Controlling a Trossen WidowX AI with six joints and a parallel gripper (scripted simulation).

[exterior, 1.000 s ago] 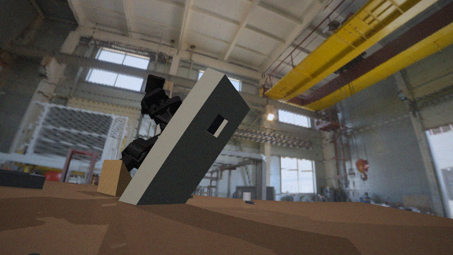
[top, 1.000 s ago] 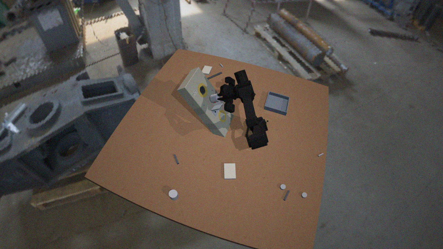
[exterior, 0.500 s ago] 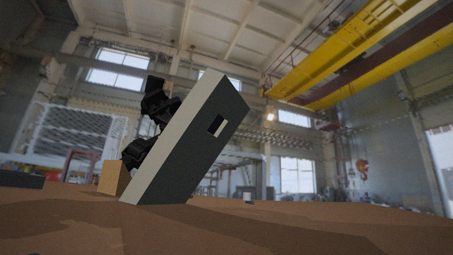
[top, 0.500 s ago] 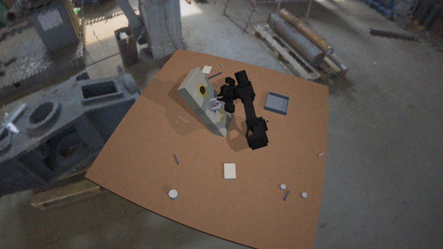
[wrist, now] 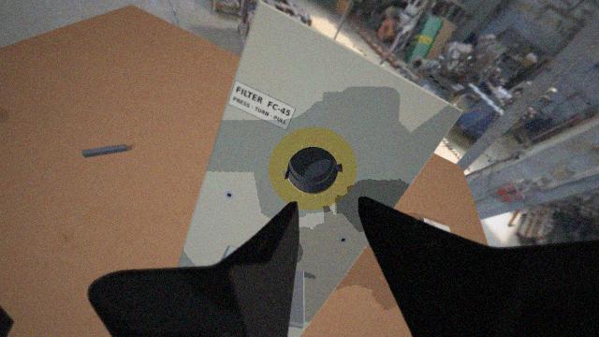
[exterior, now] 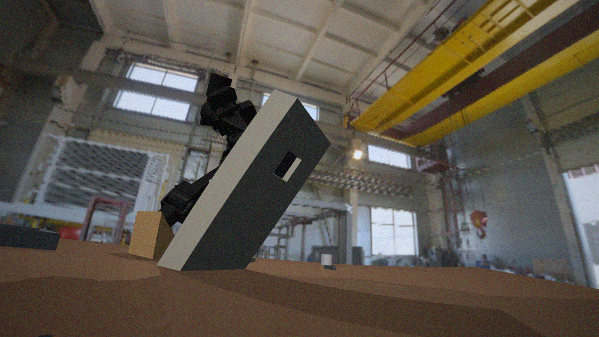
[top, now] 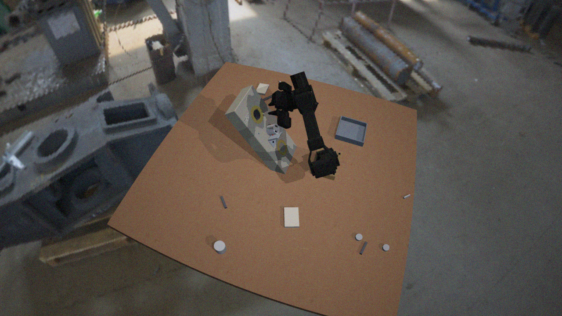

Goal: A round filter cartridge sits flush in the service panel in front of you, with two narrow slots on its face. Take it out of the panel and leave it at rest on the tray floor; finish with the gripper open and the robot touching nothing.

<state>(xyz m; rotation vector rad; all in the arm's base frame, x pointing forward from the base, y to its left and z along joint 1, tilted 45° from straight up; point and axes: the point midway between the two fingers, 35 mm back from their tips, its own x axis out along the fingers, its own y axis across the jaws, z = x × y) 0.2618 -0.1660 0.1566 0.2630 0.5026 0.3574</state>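
My gripper tip is 110 mm above the round grey filter cartridge and 20 mm past it. Round my gripper tip: grey flap 140 mm below, 30 mm behind; then beige service panel 130 mm below, 20 mm ahead; then grey tray 360 mm behind, 270 mm to the right, 270 mm below.
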